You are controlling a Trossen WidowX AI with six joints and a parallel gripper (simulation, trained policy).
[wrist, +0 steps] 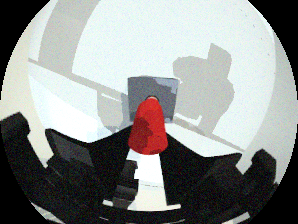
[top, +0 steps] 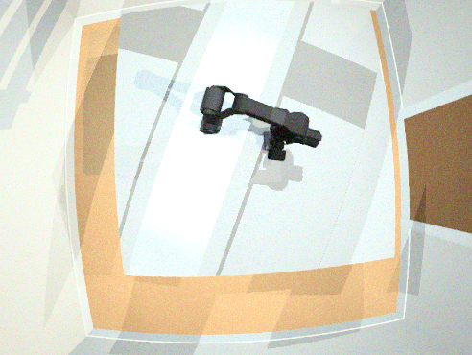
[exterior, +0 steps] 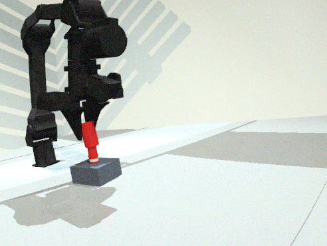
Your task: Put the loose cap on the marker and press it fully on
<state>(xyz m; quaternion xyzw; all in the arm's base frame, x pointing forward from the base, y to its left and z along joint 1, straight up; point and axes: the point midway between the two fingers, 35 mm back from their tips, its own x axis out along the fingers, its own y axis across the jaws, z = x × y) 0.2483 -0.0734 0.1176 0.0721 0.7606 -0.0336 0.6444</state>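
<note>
Right now my gripper tip is 10 mm short of the red cap and 10 mm below it. From my gripper tip the other things lie so: grey holder block (20 mm ahead, 70 mm below).
</note>
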